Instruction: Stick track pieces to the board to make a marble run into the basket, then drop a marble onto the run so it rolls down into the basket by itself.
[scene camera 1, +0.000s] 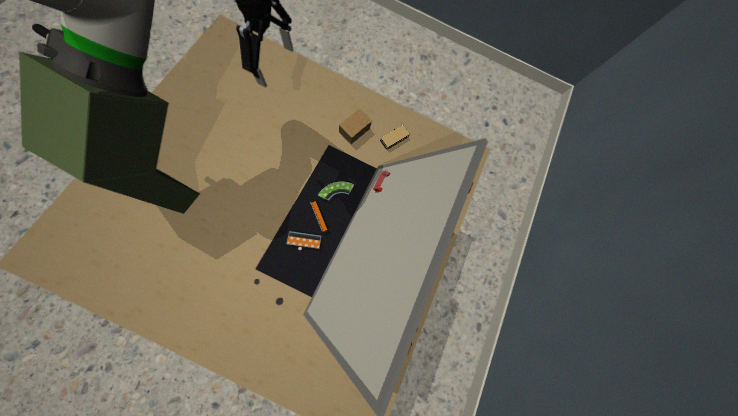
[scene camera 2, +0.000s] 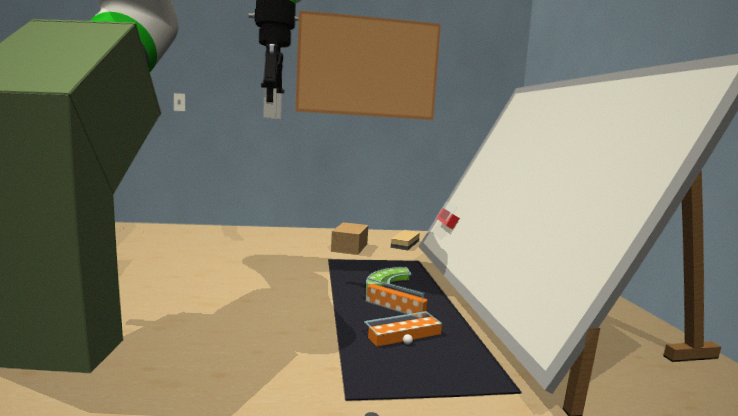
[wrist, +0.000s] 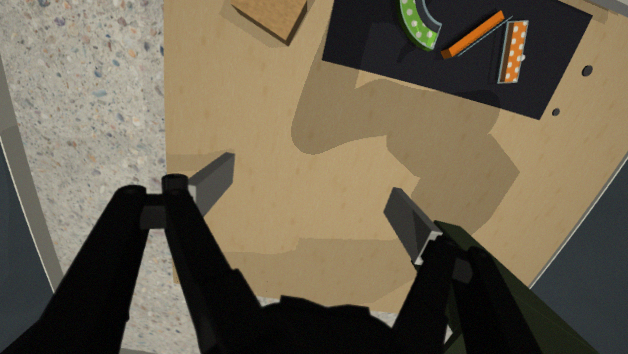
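Pixels of known places: gripper, fingertip midpoint: (scene camera 1: 276, 66) (scene camera 2: 273, 118) (wrist: 313, 184); arm's base, link origin: (scene camera 1: 104, 80) (scene camera 2: 100, 69).
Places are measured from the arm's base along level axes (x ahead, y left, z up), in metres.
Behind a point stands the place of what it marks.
Observation:
My gripper (scene camera 1: 273, 59) {x 0.234, y 0.320, z -0.067 m} (scene camera 2: 272, 105) {x 0.234, y 0.320, z -0.067 m} (wrist: 313, 184) {x 0.234, y 0.320, z -0.067 m} is open and empty, high above the table. A green dotted curved track (scene camera 1: 335, 187) {x 0.523, y 0.190, z -0.404 m} (scene camera 2: 387, 273) {x 0.531, y 0.192, z -0.404 m} (wrist: 414, 25) {x 0.508, y 0.182, z -0.404 m}, an orange track standing on edge (scene camera 1: 318, 216) {x 0.538, y 0.049, z -0.393 m} (scene camera 2: 396, 299) {x 0.539, y 0.038, z -0.402 m} (wrist: 472, 35) {x 0.533, y 0.059, z -0.393 m} and an orange dotted track (scene camera 1: 303, 241) {x 0.545, y -0.063, z -0.404 m} (scene camera 2: 405, 325) {x 0.546, y -0.068, z -0.404 m} (wrist: 514, 52) {x 0.546, y -0.060, z -0.404 m} lie on the black mat (scene camera 1: 304, 279) {x 0.631, y -0.180, z -0.425 m} (scene camera 2: 423, 372) {x 0.564, y -0.176, z -0.425 m} (wrist: 535, 100) {x 0.487, y -0.201, z -0.425 m}. A white marble (scene camera 1: 299, 248) {x 0.547, y -0.093, z -0.410 m} (scene camera 2: 407, 339) {x 0.547, y -0.099, z -0.413 m} (wrist: 522, 57) {x 0.548, y -0.090, z -0.410 m} is beside the orange dotted track. A red U-shaped piece, apparently the basket (scene camera 1: 381, 181) {x 0.678, y 0.267, z -0.258 m} (scene camera 2: 452, 221) {x 0.679, y 0.238, z -0.283 m}, is on the tilted white board (scene camera 1: 397, 248) {x 0.824, y 0.059, z -0.078 m} (scene camera 2: 583, 175) {x 0.813, y -0.076, z -0.129 m}, near its lower far corner.
A brown block (scene camera 1: 356, 124) {x 0.445, y 0.468, z -0.368 m} (scene camera 2: 349, 238) {x 0.435, y 0.411, z -0.384 m} (wrist: 280, 15) {x 0.422, y 0.444, z -0.368 m} and a tan eraser-like block (scene camera 1: 394, 136) {x 0.607, y 0.536, z -0.398 m} (scene camera 2: 405, 239) {x 0.601, y 0.487, z -0.398 m} sit beyond the mat. Two dark discs (scene camera 1: 256, 281) {x 0.484, y -0.279, z -0.425 m} (scene camera 1: 279, 301) {x 0.599, y -0.292, z -0.424 m} lie off its near end. The green pedestal (scene camera 1: 56, 118) {x 0.015, y -0.128, z 0.015 m} (scene camera 2: 36, 206) {x 0.045, y -0.226, z -0.195 m} bears the arm. Wooden legs (scene camera 2: 693, 258) {x 0.994, y -0.126, z -0.245 m} support the board.

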